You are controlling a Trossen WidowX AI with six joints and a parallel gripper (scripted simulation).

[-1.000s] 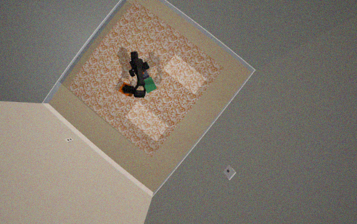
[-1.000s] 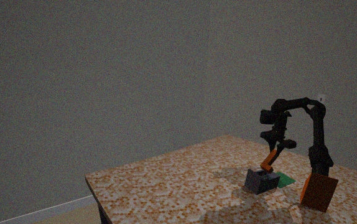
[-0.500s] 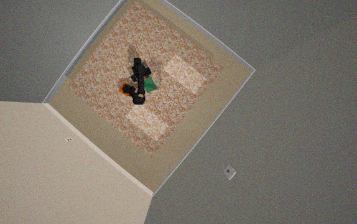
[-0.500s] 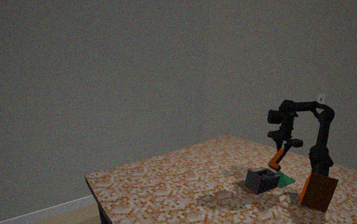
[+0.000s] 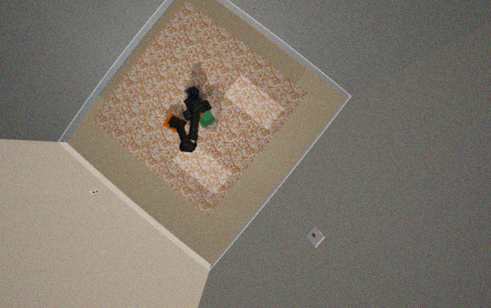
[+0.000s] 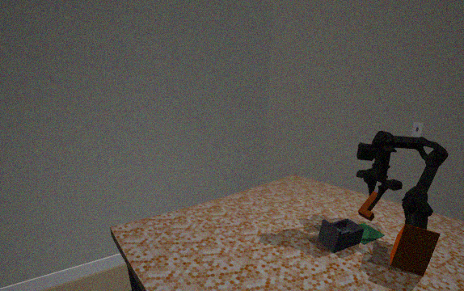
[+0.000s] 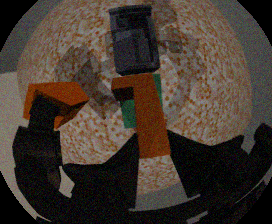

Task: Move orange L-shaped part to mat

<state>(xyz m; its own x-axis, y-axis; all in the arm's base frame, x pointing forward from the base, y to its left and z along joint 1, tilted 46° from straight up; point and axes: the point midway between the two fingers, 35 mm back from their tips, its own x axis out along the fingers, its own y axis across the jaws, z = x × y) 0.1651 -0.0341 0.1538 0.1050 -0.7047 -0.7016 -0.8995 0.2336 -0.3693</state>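
The green mat lies 10 mm to the left of my gripper tip and 170 mm below it. From my gripper tip the other things lie so: orange L-shaped part: 40 mm to the left, 30 mm below.
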